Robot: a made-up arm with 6 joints.
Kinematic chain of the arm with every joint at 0, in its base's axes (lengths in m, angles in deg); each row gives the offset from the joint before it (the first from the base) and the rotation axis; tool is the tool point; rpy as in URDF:
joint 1: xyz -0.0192 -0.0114 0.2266 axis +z
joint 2: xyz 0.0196 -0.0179 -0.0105 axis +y
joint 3: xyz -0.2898 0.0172 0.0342 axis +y
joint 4: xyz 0.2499 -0.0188 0.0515 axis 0.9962 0 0.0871
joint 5: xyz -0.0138 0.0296 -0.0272 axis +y
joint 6: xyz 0.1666 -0.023 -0.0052 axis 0.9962 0 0.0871
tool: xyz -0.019 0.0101 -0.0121 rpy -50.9 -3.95 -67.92
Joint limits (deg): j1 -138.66..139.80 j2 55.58..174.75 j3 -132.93..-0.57 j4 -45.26..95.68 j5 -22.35..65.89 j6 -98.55..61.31
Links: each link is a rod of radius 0.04 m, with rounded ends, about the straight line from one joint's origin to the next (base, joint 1, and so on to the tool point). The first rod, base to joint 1, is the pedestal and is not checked.
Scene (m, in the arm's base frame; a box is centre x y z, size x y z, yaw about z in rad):
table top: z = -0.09
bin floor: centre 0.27 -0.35 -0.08 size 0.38 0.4 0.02 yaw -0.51
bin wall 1: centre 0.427 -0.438 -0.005 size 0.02 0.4 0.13 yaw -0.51
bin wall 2: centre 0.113 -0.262 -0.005 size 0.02 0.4 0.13 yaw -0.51
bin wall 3: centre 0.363 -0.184 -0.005 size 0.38 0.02 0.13 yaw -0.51
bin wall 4: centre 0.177 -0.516 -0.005 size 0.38 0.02 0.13 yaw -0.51
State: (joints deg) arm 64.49 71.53 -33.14 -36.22 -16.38 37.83
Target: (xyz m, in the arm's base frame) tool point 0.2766 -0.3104 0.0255
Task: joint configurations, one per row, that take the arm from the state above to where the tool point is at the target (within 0.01 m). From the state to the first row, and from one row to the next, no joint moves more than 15 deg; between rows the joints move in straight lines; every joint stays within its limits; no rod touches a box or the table.
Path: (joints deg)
1: 49.58 77.01 -37.34 -37.38 -13.90 37.43
2: 34.68 82.49 -41.54 -38.54 -11.43 37.03
3: 19.77 87.97 -45.74 -39.70 -8.95 36.63
4: 4.87 93.44 -49.94 -40.86 -6.48 36.23
5: -10.04 98.92 -54.14 -42.02 -4.00 35.83
6: -24.94 104.40 -58.35 -43.18 -1.53 35.43
7: -39.85 109.88 -62.55 -44.34 0.95 35.03
8: -40.11 119.90 -65.38 -44.64 -0.25 35.03
9: -40.37 129.91 -68.21 -44.95 -1.45 35.04
10: -40.62 139.93 -71.04 -45.26 -2.65 35.04

